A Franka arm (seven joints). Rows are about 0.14 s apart.
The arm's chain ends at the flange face. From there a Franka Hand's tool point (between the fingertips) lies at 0.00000 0.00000 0.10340 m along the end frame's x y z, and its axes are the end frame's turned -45 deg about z.
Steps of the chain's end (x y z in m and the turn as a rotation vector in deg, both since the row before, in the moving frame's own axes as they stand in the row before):
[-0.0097 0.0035 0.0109 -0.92 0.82 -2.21]
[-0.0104 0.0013 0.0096 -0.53 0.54 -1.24]
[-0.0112 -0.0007 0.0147 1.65 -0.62 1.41]
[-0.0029 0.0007 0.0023 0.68 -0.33 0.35]
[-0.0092 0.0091 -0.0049 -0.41 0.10 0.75]
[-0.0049 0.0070 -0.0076 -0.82 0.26 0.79]
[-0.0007 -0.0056 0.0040 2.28 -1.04 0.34]
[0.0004 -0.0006 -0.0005 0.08 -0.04 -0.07]
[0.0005 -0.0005 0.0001 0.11 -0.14 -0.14]
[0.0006 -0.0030 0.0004 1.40 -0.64 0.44]
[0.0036 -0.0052 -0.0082 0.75 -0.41 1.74]
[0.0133 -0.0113 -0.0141 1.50 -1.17 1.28]
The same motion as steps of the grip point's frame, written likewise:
[-0.0094 -0.0022 0.0109 -1.23 -0.07 -2.21]
[-0.0082 -0.0051 0.0096 -0.76 0.01 -1.24]
[-0.0061 -0.0113 0.0147 1.61 0.73 1.41]
[-0.0021 -0.0028 0.0023 0.71 0.25 0.35]
[-0.0133 0.0006 -0.0049 -0.36 -0.22 0.75]
[-0.0091 0.0029 -0.0076 -0.76 -0.40 0.79]
[0.0051 -0.0087 0.0039 2.35 0.88 0.34]
[0.0008 -0.0003 -0.0005 0.08 0.03 -0.07]
[0.0007 -0.0003 0.0001 0.18 -0.02 -0.14]
[0.0035 -0.0043 0.0004 1.44 0.54 0.44]
[0.0067 -0.0026 -0.0082 0.82 0.24 1.74]
[0.0179 -0.0020 -0.0142 1.89 0.23 1.28]

